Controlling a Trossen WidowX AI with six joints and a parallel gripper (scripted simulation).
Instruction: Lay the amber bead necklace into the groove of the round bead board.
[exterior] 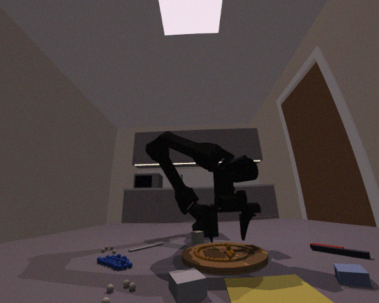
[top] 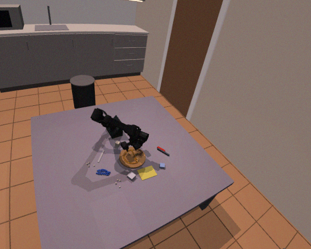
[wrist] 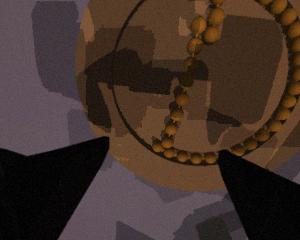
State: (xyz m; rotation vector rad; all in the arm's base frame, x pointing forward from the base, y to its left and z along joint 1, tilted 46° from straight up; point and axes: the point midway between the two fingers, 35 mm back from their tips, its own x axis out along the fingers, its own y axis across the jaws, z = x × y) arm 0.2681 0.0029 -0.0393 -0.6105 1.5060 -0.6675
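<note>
Now: gripper tip 50 mm short of the round wooden bead board, 30 mm to the left of it and 10 mm above it. From my gripper tip the other things lie so: grey block (200 mm ahead, 120 mm to the right, 10 mm below); then yellow pad (220 mm ahead, 20 mm below); then thin rod (230 mm to the right, 70 mm behind, 20 mm below).
</note>
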